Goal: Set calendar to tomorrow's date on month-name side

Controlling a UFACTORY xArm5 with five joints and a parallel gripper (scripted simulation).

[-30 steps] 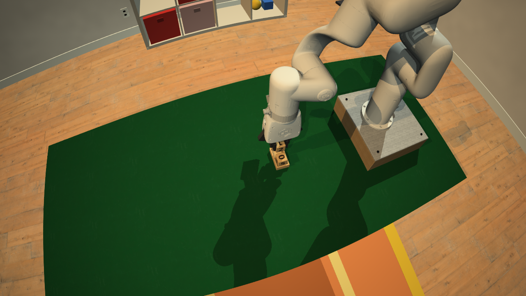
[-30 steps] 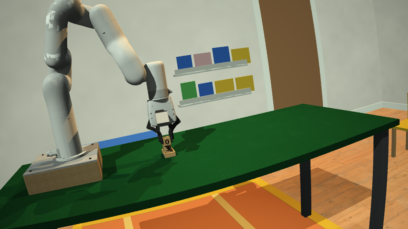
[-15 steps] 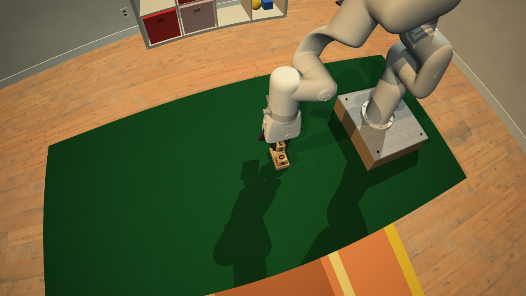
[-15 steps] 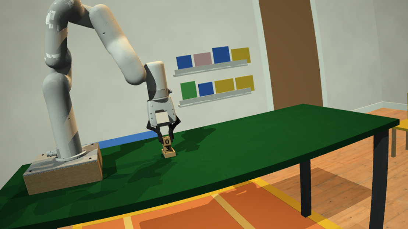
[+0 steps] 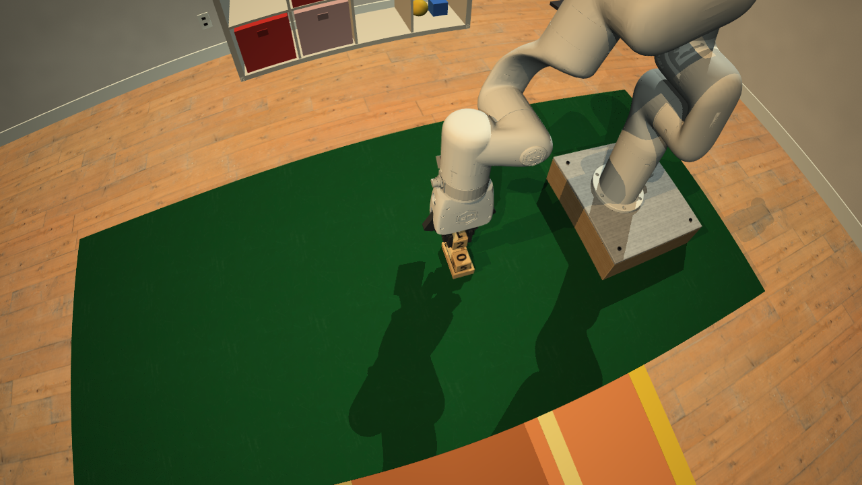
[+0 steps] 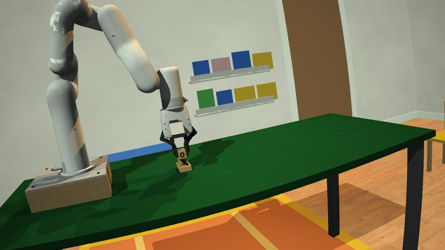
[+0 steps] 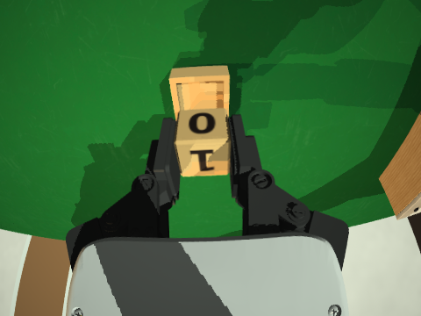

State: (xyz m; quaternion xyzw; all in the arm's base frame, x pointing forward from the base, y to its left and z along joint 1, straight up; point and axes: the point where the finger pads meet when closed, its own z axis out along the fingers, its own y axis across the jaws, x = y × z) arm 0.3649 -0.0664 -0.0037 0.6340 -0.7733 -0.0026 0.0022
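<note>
The date cube is 10 mm ahead of my hand, 30 mm to the left of it and 50 mm below it. From my hand the other things lie so: wooden tray 20 mm to the left, 70 mm below.
</note>
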